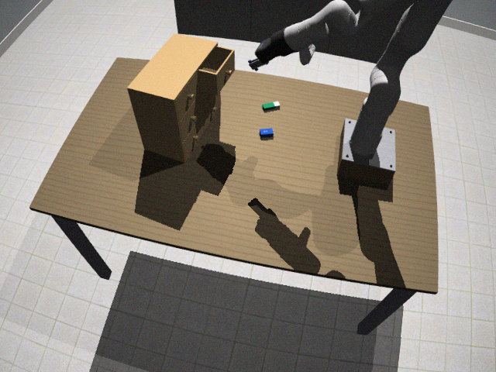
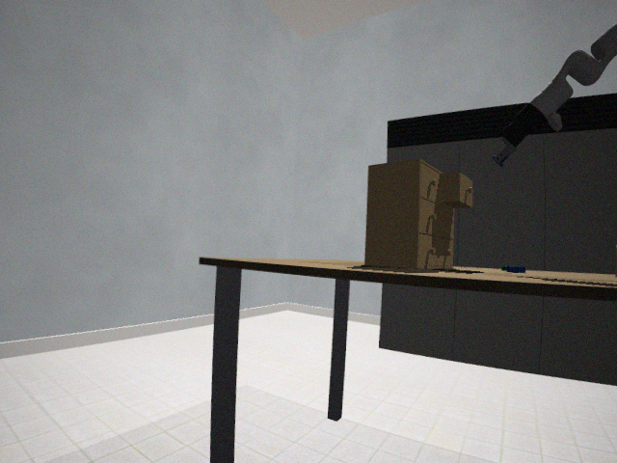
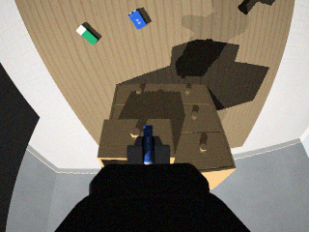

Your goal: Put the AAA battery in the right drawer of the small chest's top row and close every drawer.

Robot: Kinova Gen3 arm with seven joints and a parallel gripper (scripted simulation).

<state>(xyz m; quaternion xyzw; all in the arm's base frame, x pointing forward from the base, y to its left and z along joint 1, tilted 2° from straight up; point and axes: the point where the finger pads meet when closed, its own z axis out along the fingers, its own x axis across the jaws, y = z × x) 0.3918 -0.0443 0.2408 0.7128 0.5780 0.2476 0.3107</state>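
Right now the AAA battery is 10 mm ahead of my hand and 10 mm below it. Also, from my hand: blue block (50 mm behind, 20 mm to the right, 340 mm below); then green-and-white block (50 mm behind, 160 mm to the right, 340 mm below).
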